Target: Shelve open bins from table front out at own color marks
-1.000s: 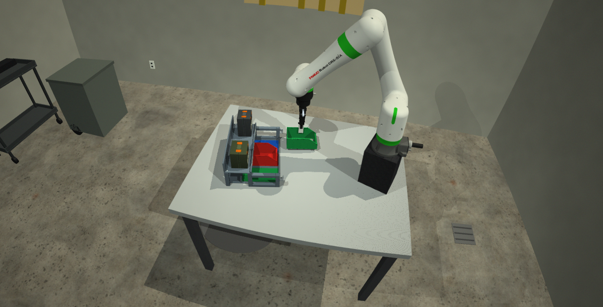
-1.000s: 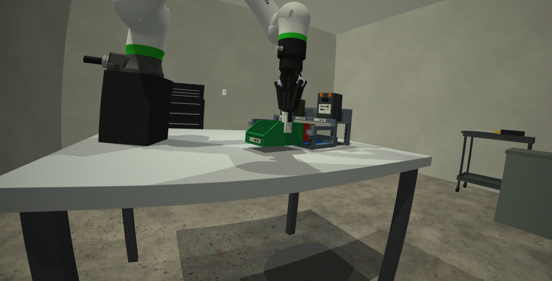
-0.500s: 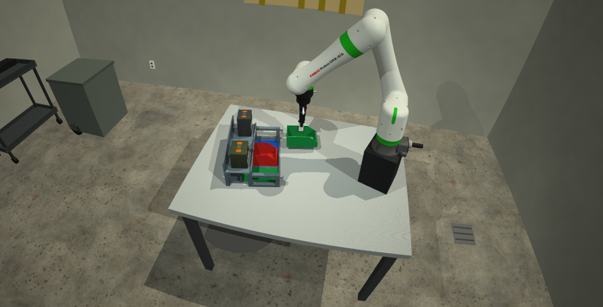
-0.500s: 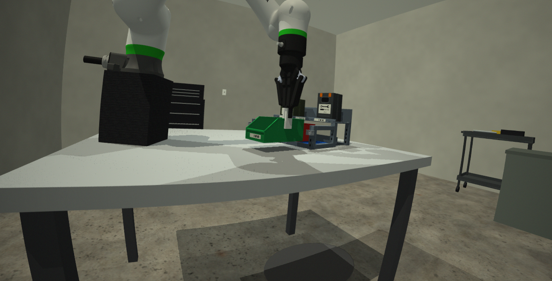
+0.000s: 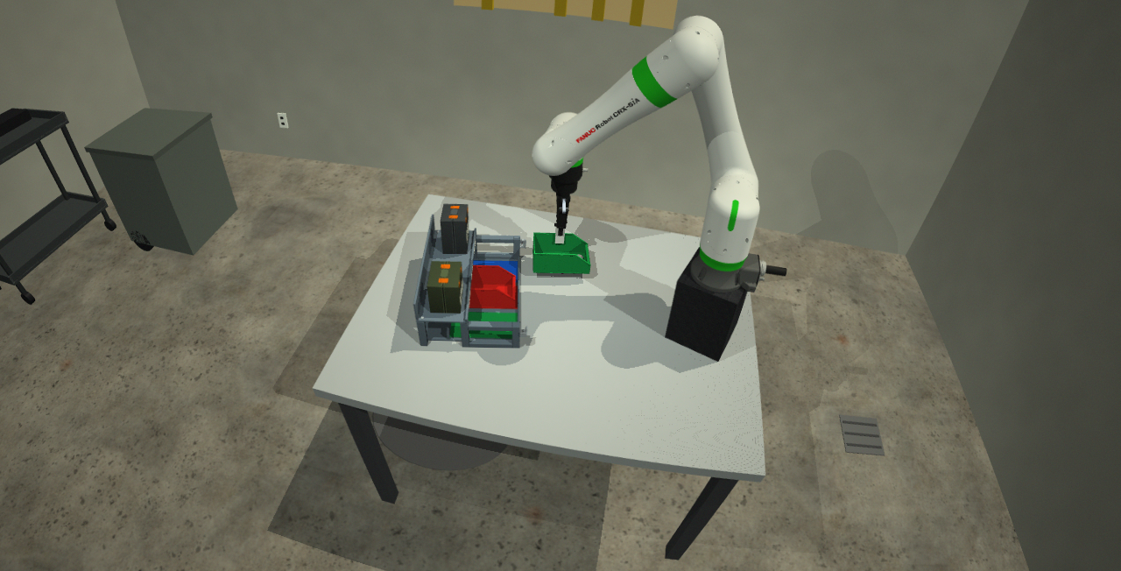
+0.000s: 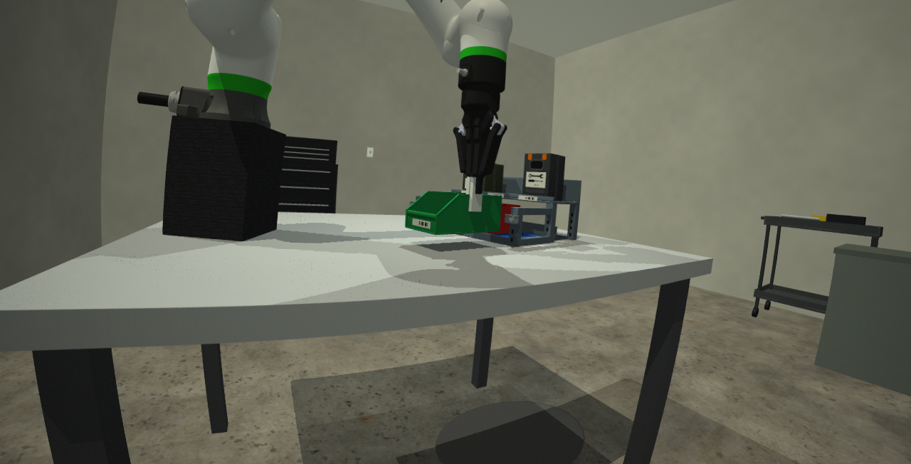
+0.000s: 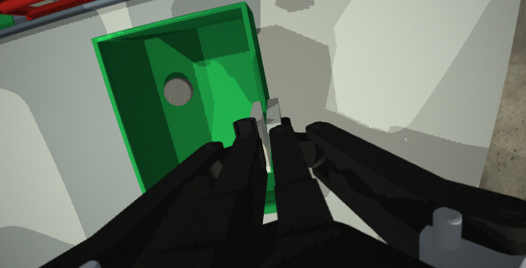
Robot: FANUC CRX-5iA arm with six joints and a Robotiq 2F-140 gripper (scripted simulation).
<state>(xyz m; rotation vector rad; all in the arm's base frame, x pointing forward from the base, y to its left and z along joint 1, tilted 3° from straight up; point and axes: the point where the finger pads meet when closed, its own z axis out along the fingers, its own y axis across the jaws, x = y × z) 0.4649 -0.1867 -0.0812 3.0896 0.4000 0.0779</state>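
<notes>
The green bin lies 20 mm behind my hand, 50 mm to the left of it and 40 mm below it. From my hand the other things lie so: red bin 170 mm ahead, 220 mm to the left, 70 mm below.
</notes>
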